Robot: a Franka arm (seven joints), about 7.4 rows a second.
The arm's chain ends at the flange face. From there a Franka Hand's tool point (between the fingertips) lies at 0.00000 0.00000 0.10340 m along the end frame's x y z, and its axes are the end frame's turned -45 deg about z.
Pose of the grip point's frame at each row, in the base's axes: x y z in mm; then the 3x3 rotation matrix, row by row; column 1 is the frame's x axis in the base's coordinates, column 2 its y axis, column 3 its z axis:
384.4, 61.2, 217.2; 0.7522, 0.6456, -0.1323; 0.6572, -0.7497, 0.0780; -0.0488, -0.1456, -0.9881
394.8, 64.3, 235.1; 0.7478, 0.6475, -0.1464; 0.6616, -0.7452, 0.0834; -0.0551, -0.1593, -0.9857
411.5, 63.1, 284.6; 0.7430, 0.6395, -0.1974; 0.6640, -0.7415, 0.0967; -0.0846, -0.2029, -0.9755
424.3, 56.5, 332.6; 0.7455, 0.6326, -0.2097; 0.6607, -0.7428, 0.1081; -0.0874, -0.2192, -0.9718
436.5, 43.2, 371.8; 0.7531, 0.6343, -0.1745; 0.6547, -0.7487, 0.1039; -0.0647, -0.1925, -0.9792
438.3, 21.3, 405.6; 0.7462, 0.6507, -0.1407; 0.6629, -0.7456, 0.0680; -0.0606, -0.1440, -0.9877
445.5, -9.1, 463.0; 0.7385, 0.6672, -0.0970; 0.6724, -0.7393, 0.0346; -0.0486, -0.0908, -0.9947
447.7, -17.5, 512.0; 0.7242, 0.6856, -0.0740; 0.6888, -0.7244, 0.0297; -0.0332, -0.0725, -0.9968
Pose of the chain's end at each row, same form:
398.1, 53.1, 319.4; 0.9884, -0.0754, -0.1323; -0.0654, -0.9948, 0.0780; -0.1375, -0.0684, -0.9881
409.9, 55.7, 337.0; 0.9866, -0.0709, -0.1464; -0.0591, -0.9948, 0.0834; -0.1516, -0.0737, -0.9857
431.9, 53.1, 385.5; 0.9776, -0.0732, -0.1974; -0.0548, -0.9938, 0.0967; -0.2033, -0.0837, -0.9755
446.0, 45.3, 433.1; 0.9745, -0.0798, -0.2097; -0.0581, -0.9924, 0.1081; -0.2168, -0.0932, -0.9718
454.5, 32.5, 473.0; 0.9810, -0.0840, -0.1745; -0.0665, -0.9924, 0.1039; -0.1819, -0.0904, -0.9792
452.8, 14.3, 507.7; 0.9878, -0.0675, -0.1407; -0.0585, -0.9960, 0.0680; -0.1447, -0.0590, -0.9877
455.5, -12.7, 565.9; 0.9940, -0.0504, -0.0970; -0.0473, -0.9982, 0.0346; -0.0986, -0.0298, -0.9947
455.4, -20.6, 615.1; 0.9969, -0.0273, -0.0740; -0.0252, -0.9993, 0.0297; -0.0747, -0.0278, -0.9968

